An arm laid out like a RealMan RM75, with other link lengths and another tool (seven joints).
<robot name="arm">
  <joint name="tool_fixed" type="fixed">
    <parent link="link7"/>
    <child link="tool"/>
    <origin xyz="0.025 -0.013 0.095" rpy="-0.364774 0 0.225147"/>
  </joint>
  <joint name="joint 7" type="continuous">
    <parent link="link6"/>
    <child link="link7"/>
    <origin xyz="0 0 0.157"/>
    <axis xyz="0 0 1"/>
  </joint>
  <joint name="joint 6" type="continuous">
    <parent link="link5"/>
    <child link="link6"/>
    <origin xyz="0 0 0"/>
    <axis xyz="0 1 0"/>
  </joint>
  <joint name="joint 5" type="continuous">
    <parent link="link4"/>
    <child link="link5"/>
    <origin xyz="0 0 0.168"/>
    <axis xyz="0 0 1"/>
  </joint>
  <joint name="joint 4" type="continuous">
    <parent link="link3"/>
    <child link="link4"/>
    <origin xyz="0 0 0"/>
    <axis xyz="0 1 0"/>
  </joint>
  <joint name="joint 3" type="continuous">
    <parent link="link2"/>
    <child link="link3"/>
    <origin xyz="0 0 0.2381"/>
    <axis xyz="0 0 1"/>
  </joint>
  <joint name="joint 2" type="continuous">
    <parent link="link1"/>
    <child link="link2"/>
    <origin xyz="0 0 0"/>
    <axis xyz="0 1 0"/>
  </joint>
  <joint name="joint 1" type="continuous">
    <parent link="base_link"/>
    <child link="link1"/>
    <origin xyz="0 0 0.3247"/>
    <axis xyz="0 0 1"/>
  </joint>
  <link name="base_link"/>
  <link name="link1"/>
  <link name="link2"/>
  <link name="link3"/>
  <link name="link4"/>
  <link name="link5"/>
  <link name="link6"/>
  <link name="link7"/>
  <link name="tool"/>
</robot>
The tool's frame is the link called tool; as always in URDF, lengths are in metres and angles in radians. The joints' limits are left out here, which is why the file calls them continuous.
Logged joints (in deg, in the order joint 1, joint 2, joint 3, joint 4, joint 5, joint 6, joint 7), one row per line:
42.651 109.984 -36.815 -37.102 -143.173 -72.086 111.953
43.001 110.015 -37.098 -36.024 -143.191 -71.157 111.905
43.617 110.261 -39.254 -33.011 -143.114 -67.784 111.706
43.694 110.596 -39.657 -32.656 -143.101 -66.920 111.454
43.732 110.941 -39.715 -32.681 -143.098 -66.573 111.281
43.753 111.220 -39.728 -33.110 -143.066 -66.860 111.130
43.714 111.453 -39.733 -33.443 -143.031 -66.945 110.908
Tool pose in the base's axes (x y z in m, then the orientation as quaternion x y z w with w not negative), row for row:
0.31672 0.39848 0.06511 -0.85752 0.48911 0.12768 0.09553
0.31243 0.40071 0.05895 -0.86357 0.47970 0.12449 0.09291
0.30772 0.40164 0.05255 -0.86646 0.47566 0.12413 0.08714
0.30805 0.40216 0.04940 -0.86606 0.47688 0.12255 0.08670
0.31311 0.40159 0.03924 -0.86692 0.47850 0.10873 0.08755
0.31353 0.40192 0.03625 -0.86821 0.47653 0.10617 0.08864
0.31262 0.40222 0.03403 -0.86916 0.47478 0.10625 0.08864
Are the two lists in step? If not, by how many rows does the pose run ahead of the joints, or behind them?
The pose runs 2 rows behind the joints: the pose in row i belongs to the joints in row i - 2.
